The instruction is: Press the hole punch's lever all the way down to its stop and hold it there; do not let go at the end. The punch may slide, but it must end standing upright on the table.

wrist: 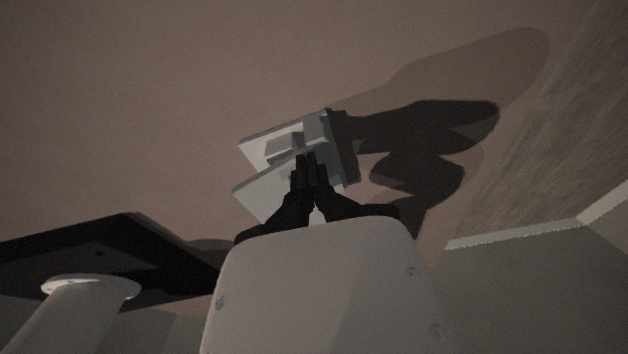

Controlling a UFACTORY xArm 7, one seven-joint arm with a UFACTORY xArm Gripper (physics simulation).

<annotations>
A hole punch (262, 149) is 0.22 m from the lens.
</annotations>
